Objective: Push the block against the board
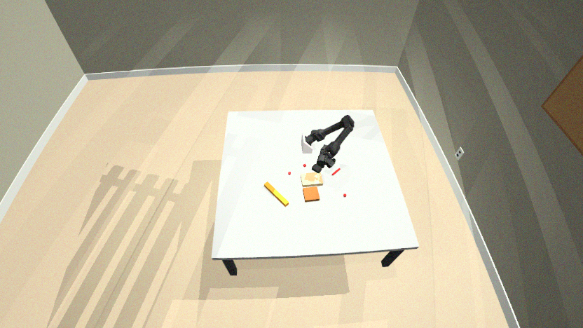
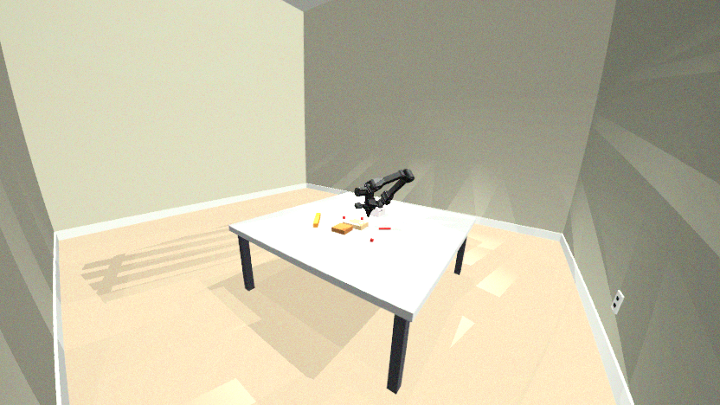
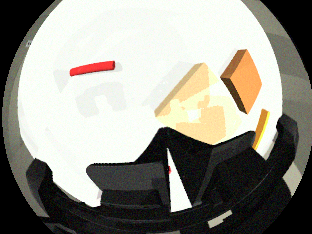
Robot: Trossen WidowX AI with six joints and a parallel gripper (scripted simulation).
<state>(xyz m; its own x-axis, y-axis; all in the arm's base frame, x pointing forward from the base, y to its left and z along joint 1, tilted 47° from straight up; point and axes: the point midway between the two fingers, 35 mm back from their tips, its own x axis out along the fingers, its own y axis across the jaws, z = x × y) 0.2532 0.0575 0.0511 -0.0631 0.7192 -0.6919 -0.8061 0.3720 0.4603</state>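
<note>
Right now my gripper tip is 5 cm short of the cream block, 6 cm to the left of it and 5 cm above it. From my gripper tip the other things lie so: short red stick 2 cm behind, 12 cm to the left, 5 cm below; then long orange board 17 cm ahead, 31 cm to the right, 5 cm below; then orange square block 18 cm ahead, 8 cm to the right, 5 cm below.
</note>
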